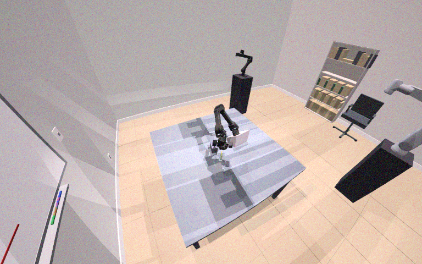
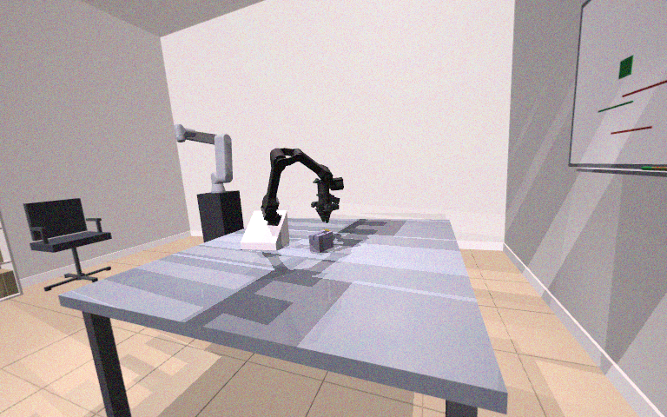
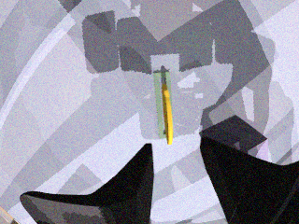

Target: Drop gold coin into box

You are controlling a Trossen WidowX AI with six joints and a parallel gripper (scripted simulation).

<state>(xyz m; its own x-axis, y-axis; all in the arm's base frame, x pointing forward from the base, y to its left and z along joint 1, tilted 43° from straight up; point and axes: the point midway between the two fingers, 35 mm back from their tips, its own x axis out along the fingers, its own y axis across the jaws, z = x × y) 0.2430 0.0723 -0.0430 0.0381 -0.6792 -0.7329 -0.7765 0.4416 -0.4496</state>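
Right now my gripper tip is 7 cm above the gold coin.
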